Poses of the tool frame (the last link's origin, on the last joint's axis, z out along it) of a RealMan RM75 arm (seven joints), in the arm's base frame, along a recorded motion.
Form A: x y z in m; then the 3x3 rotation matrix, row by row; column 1 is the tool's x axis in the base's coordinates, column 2 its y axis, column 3 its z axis. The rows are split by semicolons.
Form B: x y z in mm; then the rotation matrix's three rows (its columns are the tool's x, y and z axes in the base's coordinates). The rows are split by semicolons. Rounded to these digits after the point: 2 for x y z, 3 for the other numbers.
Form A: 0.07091 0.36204 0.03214; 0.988 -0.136 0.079; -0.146 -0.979 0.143; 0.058 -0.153 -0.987
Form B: 70.91 362.04 32.14; 0.988 -0.136 0.079; -0.146 -0.979 0.143; 0.058 -0.153 -0.987
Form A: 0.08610 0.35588 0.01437; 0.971 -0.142 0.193; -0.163 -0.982 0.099; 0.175 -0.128 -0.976
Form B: 86.10 355.88 14.37; 0.971 -0.142 0.193; -0.163 -0.982 0.099; 0.175 -0.128 -0.976
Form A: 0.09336 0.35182 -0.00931; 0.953 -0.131 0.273; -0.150 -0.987 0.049; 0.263 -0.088 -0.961
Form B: 93.36 351.82 -9.31; 0.953 -0.131 0.273; -0.150 -0.987 0.049; 0.263 -0.088 -0.961
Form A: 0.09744 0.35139 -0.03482; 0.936 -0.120 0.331; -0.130 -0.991 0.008; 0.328 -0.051 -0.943
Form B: 97.44 351.39 -34.82; 0.936 -0.120 0.331; -0.130 -0.991 0.008; 0.328 -0.051 -0.943
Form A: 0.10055 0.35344 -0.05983; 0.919 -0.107 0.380; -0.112 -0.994 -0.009; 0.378 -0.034 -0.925
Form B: 100.55 353.44 -59.83; 0.919 -0.107 0.380; -0.112 -0.994 -0.009; 0.378 -0.034 -0.925
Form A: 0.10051 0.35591 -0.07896; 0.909 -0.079 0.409; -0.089 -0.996 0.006; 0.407 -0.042 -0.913
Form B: 100.51 355.91 -78.96; 0.909 -0.079 0.409; -0.089 -0.996 0.006; 0.407 -0.042 -0.913
